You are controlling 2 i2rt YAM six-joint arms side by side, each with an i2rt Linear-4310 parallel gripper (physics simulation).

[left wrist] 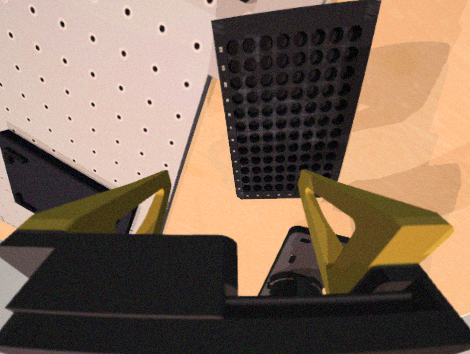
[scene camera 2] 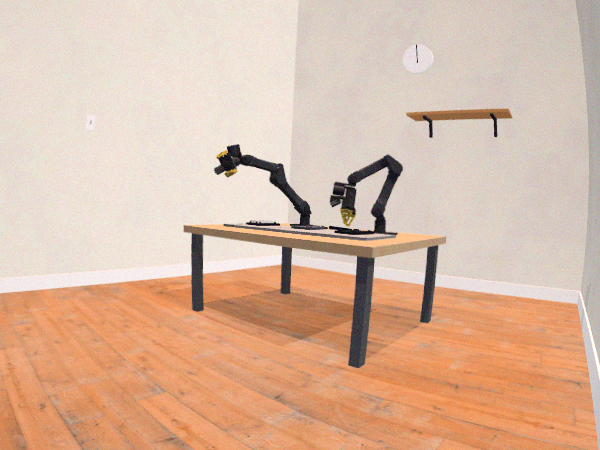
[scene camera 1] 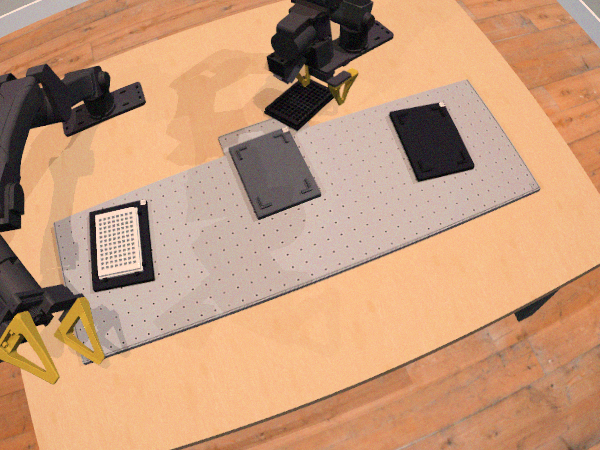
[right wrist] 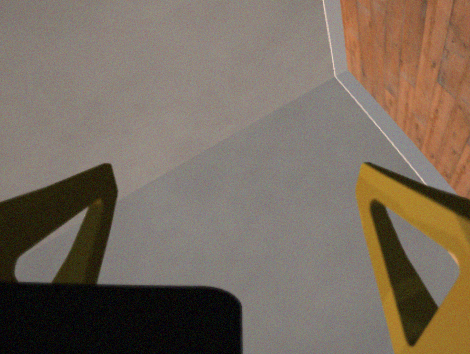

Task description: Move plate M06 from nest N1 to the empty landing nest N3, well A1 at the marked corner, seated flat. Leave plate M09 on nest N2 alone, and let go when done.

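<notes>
A black well plate (scene camera 1: 297, 105) (left wrist: 290, 100) lies off the nests at the back edge of the pegboard, one end overlapping the board. A white well plate (scene camera 1: 119, 240) sits in the black nest (scene camera 1: 148, 255) at picture left. A grey nest (scene camera 1: 272, 172) in the middle and a black nest (scene camera 1: 432, 142) (left wrist: 50, 175) at picture right are empty; each has a white corner mark. Plate and nest labels cannot be read. My left gripper (scene camera 1: 324, 94) (left wrist: 234, 177) is open and empty, above and beside the black plate. My right gripper (scene camera 1: 76, 372) (right wrist: 236, 176) is open and empty.
The perforated pegboard (scene camera 1: 350, 215) carries all three nests and lies on the wooden table (scene camera 1: 350, 325). The left arm's base plate (scene camera 1: 382, 34) is behind the black plate. The right arm's base plate (scene camera 1: 127, 97) is at the back left. My right gripper is raised high near the table's left edge.
</notes>
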